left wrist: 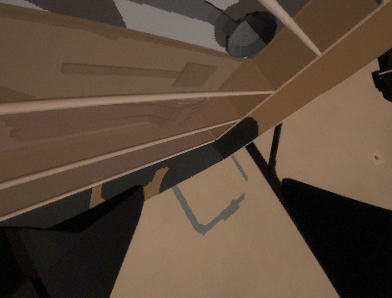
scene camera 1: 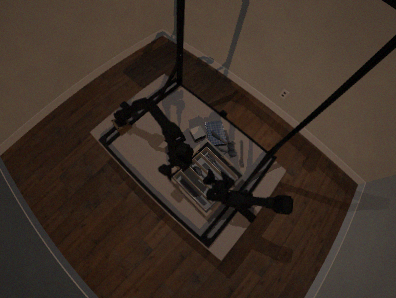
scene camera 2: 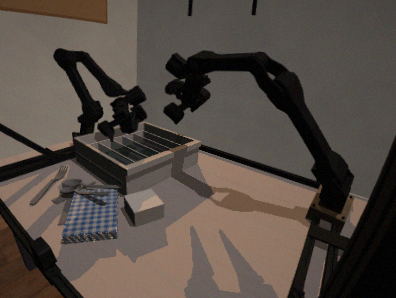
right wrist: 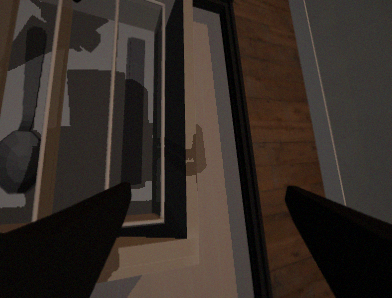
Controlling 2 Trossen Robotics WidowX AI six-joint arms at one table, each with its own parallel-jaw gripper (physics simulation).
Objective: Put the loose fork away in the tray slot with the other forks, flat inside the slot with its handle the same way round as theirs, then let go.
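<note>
The loose fork (scene camera 1: 241, 152) (scene camera 2: 48, 186) lies on the table outside the tray, its tines toward the tray side in scene camera 2. The slotted tray (scene camera 2: 162, 156) (left wrist: 310, 82) (right wrist: 189, 210) stands on the table. Faint fork shapes (left wrist: 172, 116) lie in a shaded slot in the left wrist view, tines toward the right. My left gripper (scene camera 1: 218, 176) (scene camera 2: 123, 132) (left wrist: 212, 188) is open and empty over the tray's far-left part in scene camera 2. My right gripper (scene camera 1: 175, 170) (scene camera 2: 188, 116) (right wrist: 209, 191) is open and empty, above the tray's opposite side, away from the loose fork.
A blue checked cloth (scene camera 1: 215, 132) (scene camera 2: 91, 217) lies beside a white box (scene camera 1: 197, 133) (scene camera 2: 144, 206). Loose spoons (scene camera 2: 70, 186) lie by the cloth, between it and the loose fork. In the tray are a spoon (left wrist: 246, 36) (right wrist: 19, 160) and a dark bar-shaped piece (right wrist: 134, 112).
</note>
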